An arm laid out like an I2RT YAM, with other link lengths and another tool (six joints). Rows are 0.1 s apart.
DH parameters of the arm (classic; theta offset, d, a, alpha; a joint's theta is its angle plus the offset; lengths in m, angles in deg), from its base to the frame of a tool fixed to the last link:
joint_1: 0 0.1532 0.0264 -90
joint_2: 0 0 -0.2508 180
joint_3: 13.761 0 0.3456 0
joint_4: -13.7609 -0.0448 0.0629 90
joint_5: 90 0.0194 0 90
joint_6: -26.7 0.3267 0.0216 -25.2
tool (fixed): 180 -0.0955 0 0
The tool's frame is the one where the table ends.
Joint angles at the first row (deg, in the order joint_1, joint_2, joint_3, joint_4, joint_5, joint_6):
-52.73, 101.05, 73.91, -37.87, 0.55, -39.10
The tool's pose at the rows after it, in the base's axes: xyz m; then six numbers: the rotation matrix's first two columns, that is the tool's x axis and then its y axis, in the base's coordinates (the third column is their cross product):
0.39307 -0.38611 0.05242 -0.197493 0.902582 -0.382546 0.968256 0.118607 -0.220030
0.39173 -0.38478 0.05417 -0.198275 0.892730 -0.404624 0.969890 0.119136 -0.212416
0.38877 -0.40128 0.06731 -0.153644 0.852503 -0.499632 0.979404 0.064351 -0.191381
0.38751 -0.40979 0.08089 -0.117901 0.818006 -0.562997 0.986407 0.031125 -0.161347
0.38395 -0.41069 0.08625 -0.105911 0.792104 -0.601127 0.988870 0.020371 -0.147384
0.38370 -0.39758 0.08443 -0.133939 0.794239 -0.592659 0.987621 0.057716 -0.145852
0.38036 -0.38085 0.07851 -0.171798 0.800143 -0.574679 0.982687 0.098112 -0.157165
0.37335 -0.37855 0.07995 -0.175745 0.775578 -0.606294 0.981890 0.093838 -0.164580
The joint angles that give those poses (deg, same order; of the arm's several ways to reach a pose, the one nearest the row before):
-52.73, 99.19, 71.83, -37.58, -1.24, -40.38
-52.73, 97.47, 69.66, -35.75, -1.11, -40.79
-52.73, 94.16, 65.72, -29.37, 1.72, -40.09
-52.71, 91.28, 62.68, -24.85, 3.16, -39.57
-52.73, 88.76, 59.57, -21.64, 3.96, -39.95
-52.73, 86.87, 57.67, -22.01, 2.33, -41.30
-52.65, 84.85, 55.55, -23.24, 0.96, -42.88
-52.65, 82.03, 52.29, -21.03, 2.12, -43.96

